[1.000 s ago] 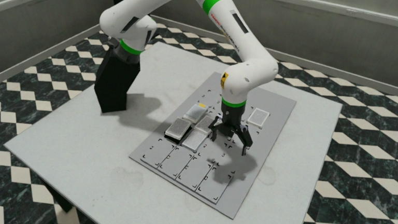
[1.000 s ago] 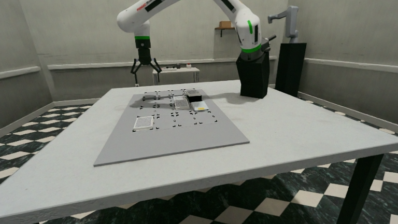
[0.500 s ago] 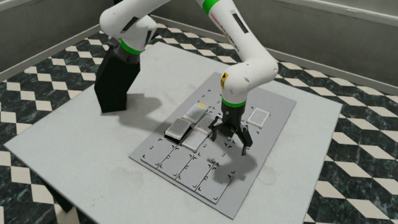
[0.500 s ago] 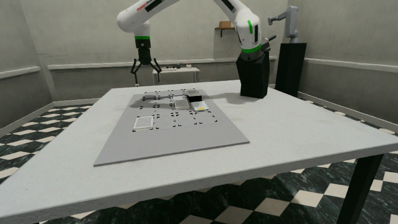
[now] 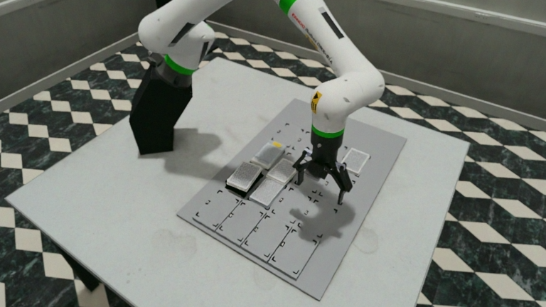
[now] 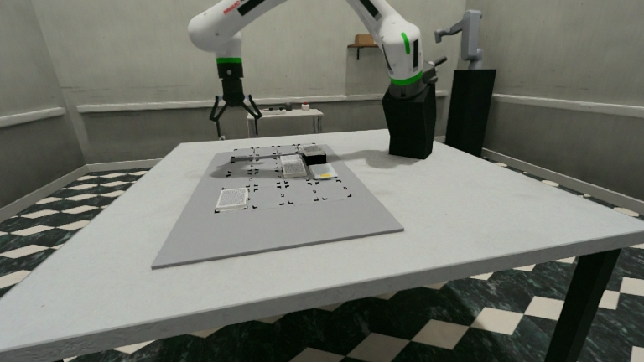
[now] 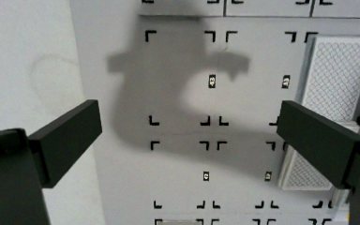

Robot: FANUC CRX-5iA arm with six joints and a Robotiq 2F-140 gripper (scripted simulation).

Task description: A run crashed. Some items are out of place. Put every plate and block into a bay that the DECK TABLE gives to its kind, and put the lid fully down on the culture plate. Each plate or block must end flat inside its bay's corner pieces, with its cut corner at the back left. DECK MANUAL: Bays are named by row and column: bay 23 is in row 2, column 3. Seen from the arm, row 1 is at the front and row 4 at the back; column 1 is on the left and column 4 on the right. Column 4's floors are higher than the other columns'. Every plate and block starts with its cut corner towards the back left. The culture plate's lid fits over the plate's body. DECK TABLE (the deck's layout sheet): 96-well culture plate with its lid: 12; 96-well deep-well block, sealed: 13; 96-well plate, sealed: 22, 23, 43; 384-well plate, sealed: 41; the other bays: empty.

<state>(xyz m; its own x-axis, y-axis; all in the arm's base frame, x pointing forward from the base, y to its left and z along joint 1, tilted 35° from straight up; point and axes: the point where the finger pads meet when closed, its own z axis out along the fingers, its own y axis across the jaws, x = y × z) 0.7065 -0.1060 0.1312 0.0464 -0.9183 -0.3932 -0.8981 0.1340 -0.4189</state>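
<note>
Now: the lid 320 mm behind my hand, 170 mm to the left of it and 130 mm below it. From my hand the other things lie so: 384-well plate: 320 mm to the left, 140 mm below, 10 mm behind; then black deep-well block: 310 mm behind, 120 mm below, 20 mm to the right.
</note>
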